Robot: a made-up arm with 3 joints. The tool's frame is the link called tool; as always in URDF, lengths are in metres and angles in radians.
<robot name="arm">
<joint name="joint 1" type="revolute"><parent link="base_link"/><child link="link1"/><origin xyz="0 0 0.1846" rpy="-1.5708 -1.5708 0"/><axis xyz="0 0 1"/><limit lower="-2.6" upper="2.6"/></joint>
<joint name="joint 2" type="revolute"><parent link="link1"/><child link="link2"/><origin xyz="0.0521 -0.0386 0.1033" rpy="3.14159 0 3.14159"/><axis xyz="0 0 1"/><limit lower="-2.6" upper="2.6"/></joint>
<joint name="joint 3" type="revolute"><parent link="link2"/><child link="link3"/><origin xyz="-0.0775 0.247 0.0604" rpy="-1.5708 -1.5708 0"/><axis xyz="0 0 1"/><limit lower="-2.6" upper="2.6"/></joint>
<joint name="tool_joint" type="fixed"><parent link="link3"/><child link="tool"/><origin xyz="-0.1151 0.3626 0.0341" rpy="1.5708 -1.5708 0"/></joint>
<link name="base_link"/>
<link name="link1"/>
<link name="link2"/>
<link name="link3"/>
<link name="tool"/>
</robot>
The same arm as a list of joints. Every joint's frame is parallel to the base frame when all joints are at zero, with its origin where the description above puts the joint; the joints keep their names.
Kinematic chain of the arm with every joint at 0, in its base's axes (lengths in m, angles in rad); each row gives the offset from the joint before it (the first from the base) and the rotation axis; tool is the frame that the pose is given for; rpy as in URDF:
joint 1: xyz 0 0 0.1846 axis +y
joint 2: xyz -0.0386 0.1033 0.0521 axis -y
joint 3: xyz 0.247 -0.0604 0.0775 axis +x
tool: xyz 0.0341 0.1151 -0.3626 rpy 0 0 0
Joint limits (rad, base to tool): -2.6..2.6 -2.6..2.6 -2.6..2.6

